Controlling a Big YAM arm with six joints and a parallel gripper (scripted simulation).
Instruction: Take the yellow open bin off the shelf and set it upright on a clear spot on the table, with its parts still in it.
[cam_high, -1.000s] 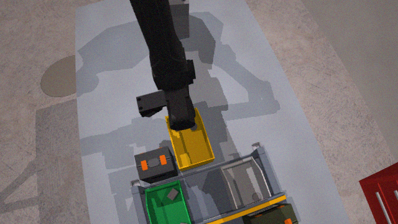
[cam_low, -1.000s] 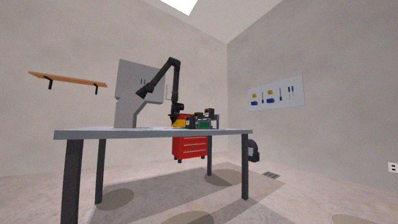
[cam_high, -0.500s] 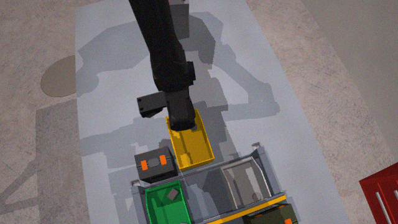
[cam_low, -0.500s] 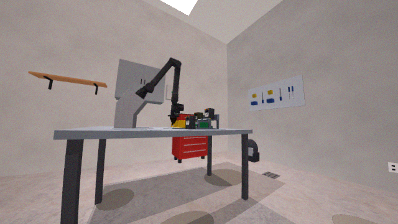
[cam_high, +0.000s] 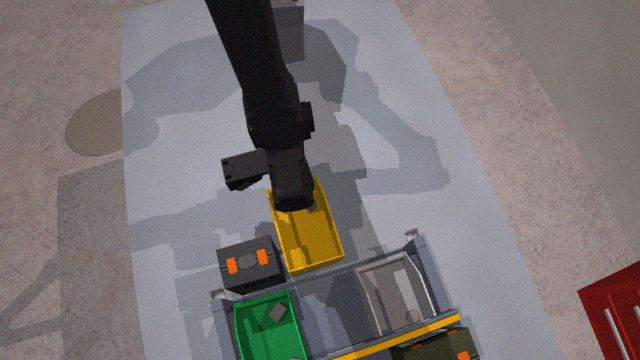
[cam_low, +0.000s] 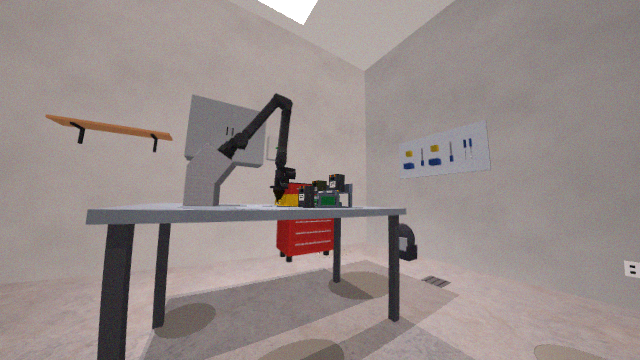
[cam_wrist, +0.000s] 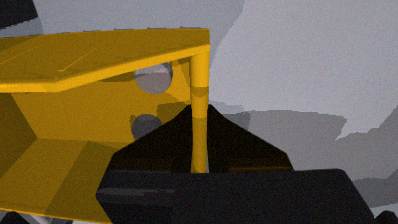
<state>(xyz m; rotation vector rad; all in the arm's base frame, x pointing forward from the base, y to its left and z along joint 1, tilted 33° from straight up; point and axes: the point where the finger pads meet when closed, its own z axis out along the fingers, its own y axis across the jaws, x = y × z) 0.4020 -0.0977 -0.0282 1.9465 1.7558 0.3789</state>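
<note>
The yellow bin is 80 mm ahead of my hand, 10 mm to the right of it and 10 mm above it. From my hand the other things lie so: green bin (250 mm ahead, 150 mm to the right, 10 mm above); then grey bin (290 mm ahead, 70 mm to the left, 10 mm above).
</note>
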